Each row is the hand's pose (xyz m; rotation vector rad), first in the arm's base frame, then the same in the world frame.
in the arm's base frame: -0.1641 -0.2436 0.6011 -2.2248 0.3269 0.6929
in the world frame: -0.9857 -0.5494 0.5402 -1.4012 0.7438 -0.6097
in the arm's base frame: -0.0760 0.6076 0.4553 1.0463 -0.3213 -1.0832
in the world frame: -0.3468 -0.2698 1.0570 1.7802 -1.4270 -1.6794
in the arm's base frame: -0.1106 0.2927 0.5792 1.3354 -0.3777 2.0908
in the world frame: -0.6370 -0.3695 0.9103 0.2352 -1.5707 1.4838
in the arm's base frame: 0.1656 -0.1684 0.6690 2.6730 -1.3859 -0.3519
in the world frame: -0.9082 -0.8135 0.7481 -1.2879 1.9902 -0.2704
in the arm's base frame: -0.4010 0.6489 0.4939 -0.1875 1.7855 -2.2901
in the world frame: -0.4351 0.0426 0.9990 -1.6878 -1.8827 1.6509
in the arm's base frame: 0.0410 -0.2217 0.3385 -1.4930 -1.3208 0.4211
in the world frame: -0.7197 -0.7328 0.4556 -1.7493 -0.8589 -1.1708
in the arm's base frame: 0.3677 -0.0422 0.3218 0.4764 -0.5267 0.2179
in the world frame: -0.5166 -0.9519 0.6791 0.4890 -1.5421 -0.7973
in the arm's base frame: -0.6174 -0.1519 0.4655 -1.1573 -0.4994 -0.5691
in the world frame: -0.9442 -0.1043 0.3601 -0.6314 -0.3316 -1.9932
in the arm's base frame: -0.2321 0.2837 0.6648 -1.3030 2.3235 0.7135
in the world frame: -0.7388 -0.2611 0.9179 0.0016 1.6575 0.2474
